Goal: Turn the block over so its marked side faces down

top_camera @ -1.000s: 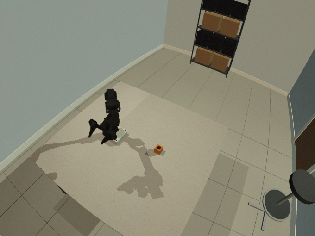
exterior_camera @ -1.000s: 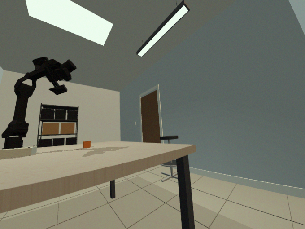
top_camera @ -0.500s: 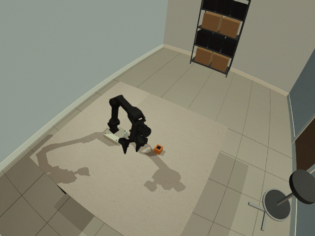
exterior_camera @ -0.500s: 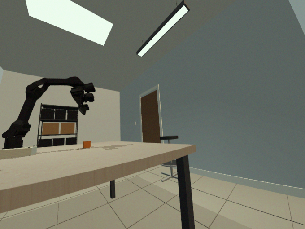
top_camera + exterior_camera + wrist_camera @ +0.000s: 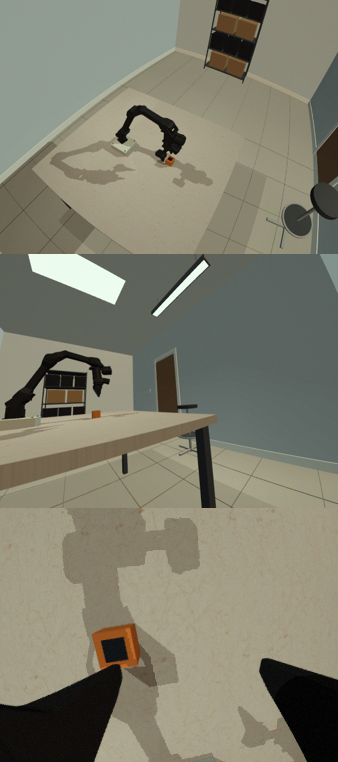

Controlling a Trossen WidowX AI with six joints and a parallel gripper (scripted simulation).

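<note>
Now: gripper tip 12 cm above the orange block, 7 cm to the right of it and 2 cm past it.
</note>
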